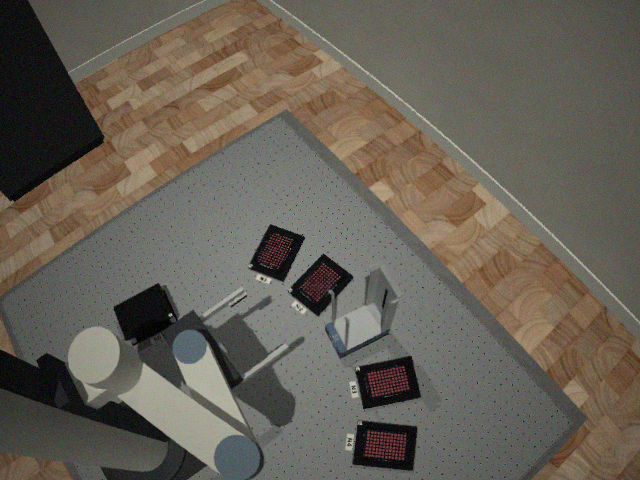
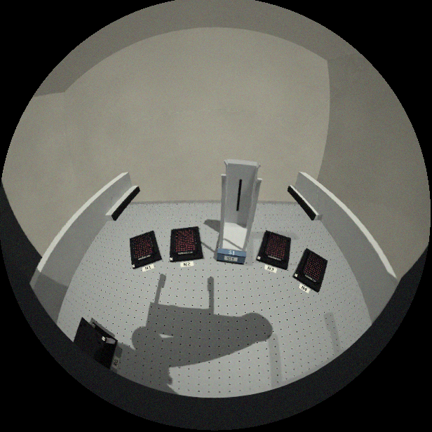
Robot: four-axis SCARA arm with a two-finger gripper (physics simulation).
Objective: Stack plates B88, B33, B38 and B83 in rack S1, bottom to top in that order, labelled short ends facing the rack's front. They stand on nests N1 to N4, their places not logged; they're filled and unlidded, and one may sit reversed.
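Places are measured from the arm's base along level axes (x ahead, y left, z up), in millimetres.
Where they show: gripper, fingertip midpoint: (image 1: pixel 264 317); arm's base at its link origin: (image 1: pixel 146 446).
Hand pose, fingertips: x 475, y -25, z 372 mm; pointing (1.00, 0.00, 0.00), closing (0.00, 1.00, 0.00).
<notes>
Each offset is from my fingertips to the centre of the thing. "*": to the spot under its first point. Level surfaces: height alone.
Four black plates with red-filled wells lie flat and unlidded: the N1 plate {186 mm ahead, 285 mm left, 340 mm down} (image 1: pixel 277 251) (image 2: pixel 145 248), the N2 plate {227 mm ahead, 113 mm left, 340 mm down} (image 1: pixel 321 283) (image 2: pixel 185 243), the N3 plate {189 mm ahead, 242 mm right, 340 mm down} (image 1: pixel 388 381) (image 2: pixel 275 249) and the N4 plate {69 mm ahead, 375 mm right, 340 mm down} (image 1: pixel 385 445) (image 2: pixel 311 270). Each has a small white mark near a corner on its nest-label side. Their B codes are too small to read. Rack S1 {* 141 mm ahead, 63 mm right, 311 mm down} (image 1: pixel 334 341) (image 2: pixel 231 256) stands between N2 and N3, its pale floor bare and its blue front towards the arm. My gripper (image 1: pixel 265 318) (image 2: pixel 213 176) is open and empty, above the board on the arm's side of the rack.
A black box-like object {260 mm back, 352 mm left, 324 mm down} (image 1: pixel 144 312) (image 2: pixel 95 342) with a small label stands on the perforated grey board {359 mm down} (image 1: pixel 206 217) (image 2: pixel 240 370), close to the arm. The rack has tall rear walls and thin front posts. A tall black block (image 1: pixel 41 103) stands beyond the board at upper left.
</notes>
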